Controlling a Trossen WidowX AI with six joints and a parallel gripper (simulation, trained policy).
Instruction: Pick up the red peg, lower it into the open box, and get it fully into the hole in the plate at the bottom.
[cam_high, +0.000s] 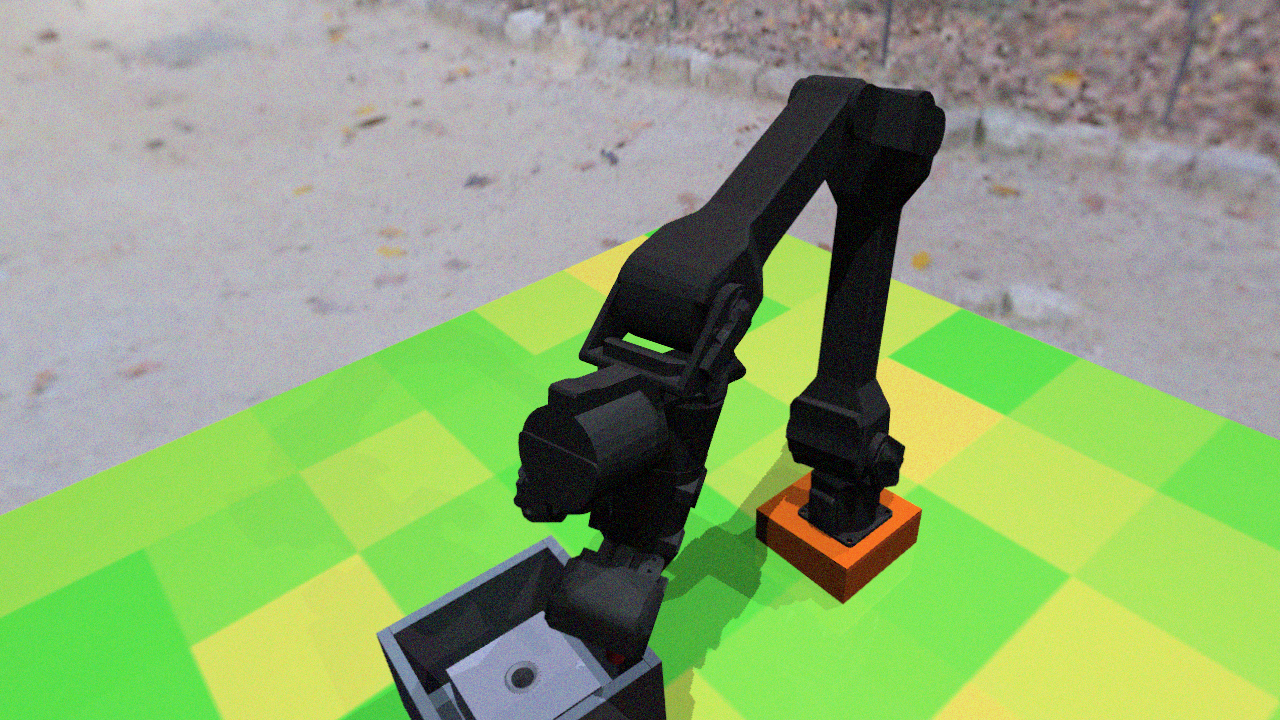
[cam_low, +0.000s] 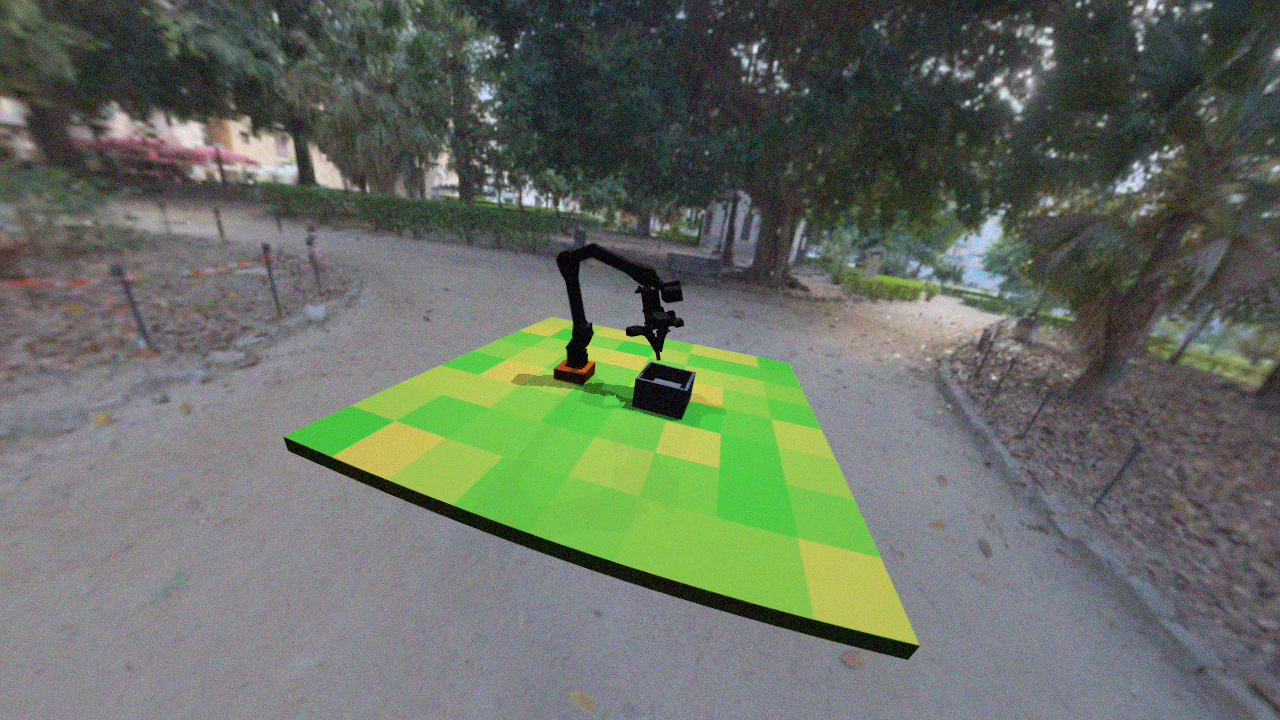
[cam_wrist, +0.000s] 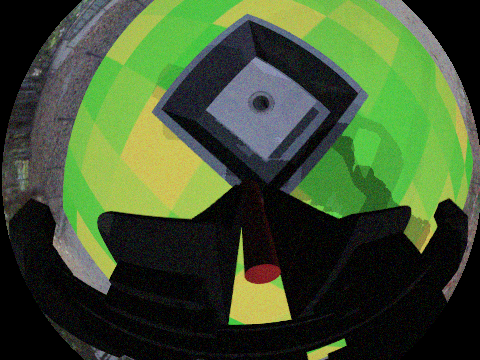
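Now: the pale plate 5 cm ahead of my gripper tip, 6 cm to the right of it and 10 cm below it. The rest, counted from my gripper tip: grey box (5 cm ahead, 6 cm to the right, 12 cm below); then red peg (1 cm behind, 1 cm to the left, 1 cm above).
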